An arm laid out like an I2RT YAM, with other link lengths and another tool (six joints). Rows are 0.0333 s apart.
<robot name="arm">
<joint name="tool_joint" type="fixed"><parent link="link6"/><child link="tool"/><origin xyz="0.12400 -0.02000 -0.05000" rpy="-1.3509 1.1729 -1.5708"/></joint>
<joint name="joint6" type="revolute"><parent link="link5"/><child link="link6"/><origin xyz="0.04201 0.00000 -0.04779" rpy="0.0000 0.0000 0.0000"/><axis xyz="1 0 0"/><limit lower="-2.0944" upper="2.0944"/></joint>
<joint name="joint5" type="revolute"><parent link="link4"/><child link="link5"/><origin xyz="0.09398 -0.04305 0.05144" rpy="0.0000 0.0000 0.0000"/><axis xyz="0 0 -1"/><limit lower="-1.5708" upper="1.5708"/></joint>
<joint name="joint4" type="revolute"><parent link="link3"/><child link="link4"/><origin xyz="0.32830 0.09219 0.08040" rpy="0.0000 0.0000 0.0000"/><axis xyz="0 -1 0"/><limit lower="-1.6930" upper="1.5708"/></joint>
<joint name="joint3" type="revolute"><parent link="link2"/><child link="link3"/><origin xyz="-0.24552 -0.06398 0.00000" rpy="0.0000 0.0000 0.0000"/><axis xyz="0 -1 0"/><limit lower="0.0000" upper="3.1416"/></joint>
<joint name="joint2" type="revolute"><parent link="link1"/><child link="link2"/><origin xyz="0.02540 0.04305 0.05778" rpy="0.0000 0.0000 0.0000"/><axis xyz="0 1 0"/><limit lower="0.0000" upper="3.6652"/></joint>
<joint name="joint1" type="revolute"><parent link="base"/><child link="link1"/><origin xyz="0.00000 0.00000 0.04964" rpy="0.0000 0.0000 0.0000"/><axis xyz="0 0 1"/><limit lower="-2.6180" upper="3.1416"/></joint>
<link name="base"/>
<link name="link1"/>
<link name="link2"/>
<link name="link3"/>
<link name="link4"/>
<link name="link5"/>
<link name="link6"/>
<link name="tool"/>
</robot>
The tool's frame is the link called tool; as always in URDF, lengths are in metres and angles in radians.
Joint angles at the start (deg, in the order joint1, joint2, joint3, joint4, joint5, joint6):
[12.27, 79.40, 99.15, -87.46, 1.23, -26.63]
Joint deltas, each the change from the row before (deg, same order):
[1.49, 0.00, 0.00, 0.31, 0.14, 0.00]
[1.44, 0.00, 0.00, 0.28, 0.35, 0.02]
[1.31, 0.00, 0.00, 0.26, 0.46, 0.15]
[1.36, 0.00, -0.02, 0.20, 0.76, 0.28]
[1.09, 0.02, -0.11, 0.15, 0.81, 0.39]
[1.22, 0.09, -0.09, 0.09, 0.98, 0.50]
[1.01, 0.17, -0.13, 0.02, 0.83, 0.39]
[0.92, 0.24, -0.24, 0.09, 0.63, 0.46]
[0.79, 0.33, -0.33, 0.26, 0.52, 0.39]
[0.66, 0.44, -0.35, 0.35, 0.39, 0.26]
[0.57, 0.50, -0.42, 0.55, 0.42, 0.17]
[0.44, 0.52, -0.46, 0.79, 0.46, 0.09]
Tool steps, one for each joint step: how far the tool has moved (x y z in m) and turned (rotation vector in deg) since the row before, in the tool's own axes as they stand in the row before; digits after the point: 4 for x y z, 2 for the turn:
[-0.0074, 0.0040, -0.0009, -0.02, -0.83, -1.22]
[-0.0066, 0.0035, -0.0010, 0.11, -0.64, -1.19]
[-0.0058, 0.0030, -0.0010, 0.19, -0.46, -0.97]
[-0.0051, 0.0029, -0.0011, 0.32, -0.20, -0.94]
[-0.0035, 0.0025, -0.0005, 0.31, 0.09, -0.64]
[-0.0037, 0.0029, -0.0005, 0.33, 0.23, -0.69]
[-0.0028, 0.0028, 0.0002, 0.15, 0.32, -0.65]
[-0.0029, 0.0033, 0.0013, -0.04, 0.30, -0.50]
[-0.0030, 0.0030, 0.0026, -0.08, 0.28, -0.45]
[-0.0031, 0.0027, 0.0036, -0.17, 0.26, -0.47]
[-0.0031, 0.0021, 0.0046, -0.07, 0.26, -0.47]
[-0.0032, 0.0010, 0.0054, 0.11, 0.23, -0.40]

